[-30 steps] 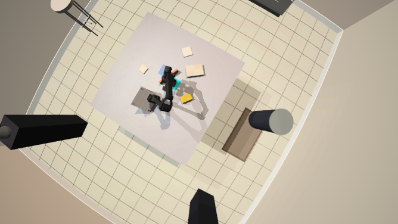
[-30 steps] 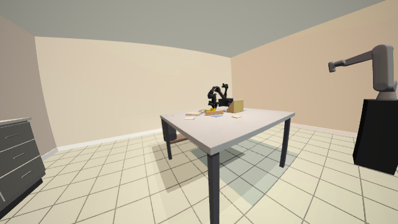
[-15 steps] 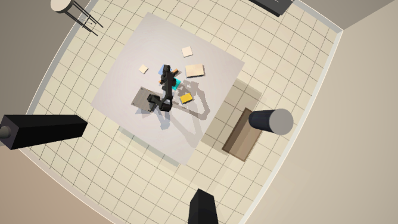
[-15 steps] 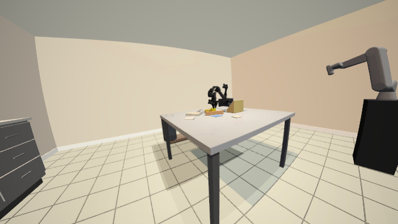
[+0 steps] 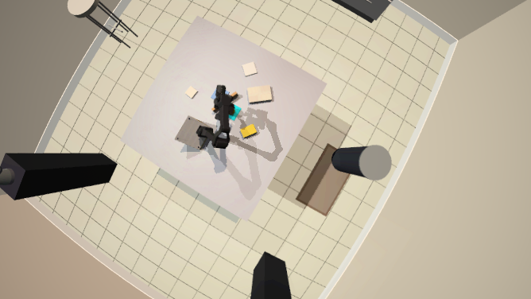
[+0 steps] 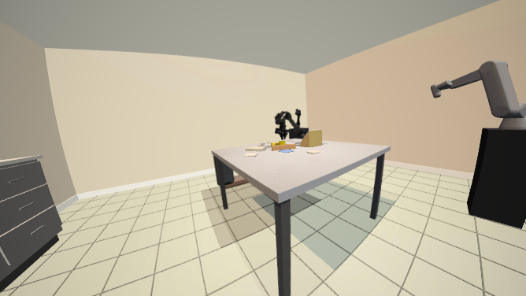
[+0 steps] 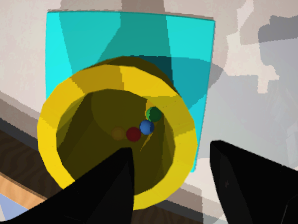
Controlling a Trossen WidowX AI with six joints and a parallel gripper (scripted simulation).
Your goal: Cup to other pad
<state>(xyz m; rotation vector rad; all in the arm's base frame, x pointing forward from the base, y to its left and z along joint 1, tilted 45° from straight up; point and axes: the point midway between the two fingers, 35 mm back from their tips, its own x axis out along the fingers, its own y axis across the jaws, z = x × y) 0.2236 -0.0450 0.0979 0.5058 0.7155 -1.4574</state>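
My gripper tip is 20 mm short of the yellow cup and 50 mm above it. Also, from my gripper tip: red marble 20 mm ahead, 20 mm to the left, 70 mm below; then cyan pad 30 mm ahead, 90 mm below; then pale blue pad 100 mm ahead, 150 mm to the left, 90 mm below.
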